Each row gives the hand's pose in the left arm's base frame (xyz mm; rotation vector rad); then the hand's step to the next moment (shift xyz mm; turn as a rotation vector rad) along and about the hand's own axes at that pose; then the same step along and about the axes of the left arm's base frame.
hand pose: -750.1 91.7 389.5 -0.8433 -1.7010 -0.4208
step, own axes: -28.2 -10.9 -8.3 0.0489 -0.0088 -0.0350
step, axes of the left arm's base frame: 0.9 -21.8 -22.5 0.0124 -0.0137 0.0579
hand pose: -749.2 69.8 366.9 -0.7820 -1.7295 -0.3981
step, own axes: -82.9 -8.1 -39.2 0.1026 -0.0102 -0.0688
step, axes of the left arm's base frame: 34.2 -55.0 -65.4 0.0283 -0.0198 0.1190
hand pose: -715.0 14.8 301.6 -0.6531 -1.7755 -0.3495
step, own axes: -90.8 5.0 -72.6 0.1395 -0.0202 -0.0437
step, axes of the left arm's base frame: 77.1 -58.3 -64.8 -0.0043 -0.0049 0.1474
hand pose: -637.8 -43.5 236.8 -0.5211 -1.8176 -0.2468
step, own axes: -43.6 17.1 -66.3 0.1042 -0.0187 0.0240
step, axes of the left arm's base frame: 74.6 -22.7 -22.5 -0.0532 0.0171 0.0930
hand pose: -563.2 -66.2 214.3 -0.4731 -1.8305 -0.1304
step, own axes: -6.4 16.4 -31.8 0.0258 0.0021 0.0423
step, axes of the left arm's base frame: 36.2 3.0 1.5 -0.0431 0.0222 0.0107
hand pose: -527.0 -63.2 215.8 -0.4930 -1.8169 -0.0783
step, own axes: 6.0 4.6 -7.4 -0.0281 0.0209 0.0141
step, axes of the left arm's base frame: 7.1 3.7 7.0 0.0011 0.0151 -0.0346
